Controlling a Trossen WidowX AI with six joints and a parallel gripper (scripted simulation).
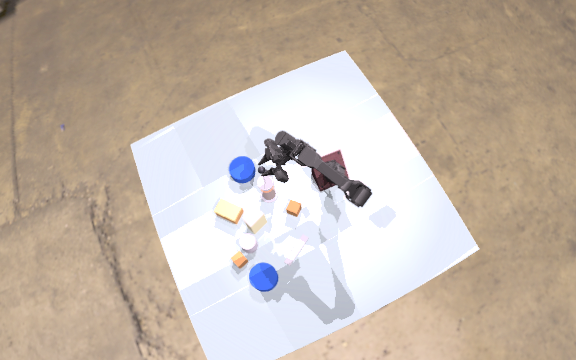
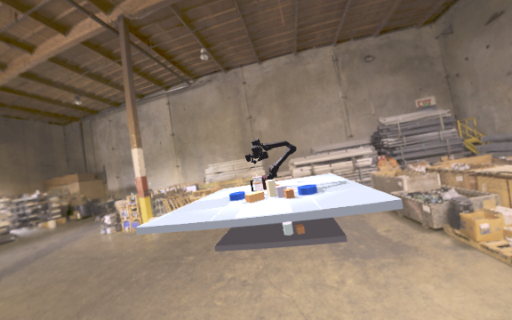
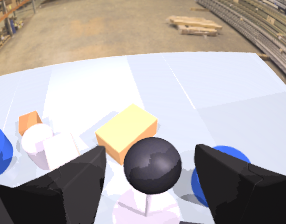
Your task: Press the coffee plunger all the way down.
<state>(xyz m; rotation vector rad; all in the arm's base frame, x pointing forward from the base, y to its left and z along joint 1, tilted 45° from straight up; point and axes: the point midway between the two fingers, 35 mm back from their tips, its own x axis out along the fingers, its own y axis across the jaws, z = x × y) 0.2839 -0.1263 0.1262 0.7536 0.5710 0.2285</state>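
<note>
Now: gripper tip 130 mm above the coffee press, 20 mm to the left of it and 10 mm past it. From my gripper tip the other things lie so: cream block 210 mm below, 120 mm to the left, 90 mm ahead.
</note>
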